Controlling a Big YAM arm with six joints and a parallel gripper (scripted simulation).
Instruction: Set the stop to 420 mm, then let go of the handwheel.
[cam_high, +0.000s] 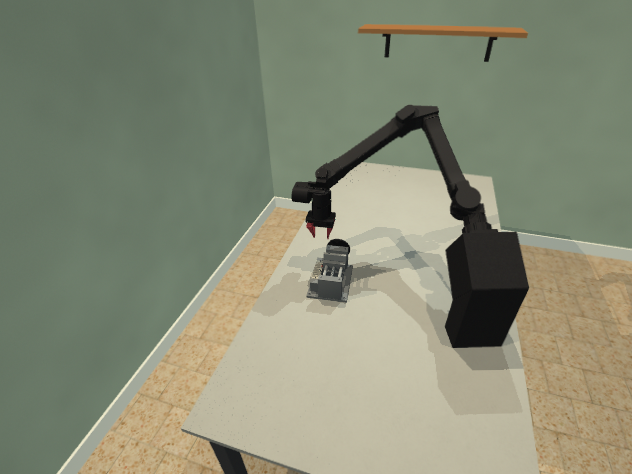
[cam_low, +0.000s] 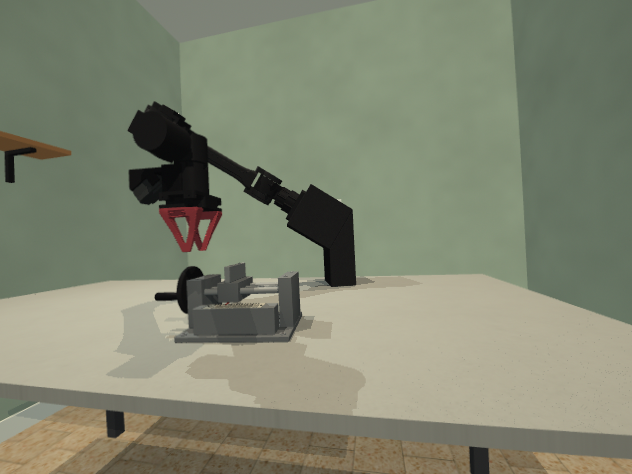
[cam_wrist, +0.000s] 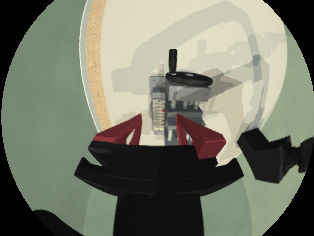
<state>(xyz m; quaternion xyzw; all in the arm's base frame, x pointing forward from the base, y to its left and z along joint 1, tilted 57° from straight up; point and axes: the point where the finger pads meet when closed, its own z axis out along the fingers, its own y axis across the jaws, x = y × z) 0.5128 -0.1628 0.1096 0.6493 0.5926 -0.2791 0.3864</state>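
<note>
Now: hand 4 cm past the sliding stop block, 6 cm to the right of it and 7 cm above it.
</note>
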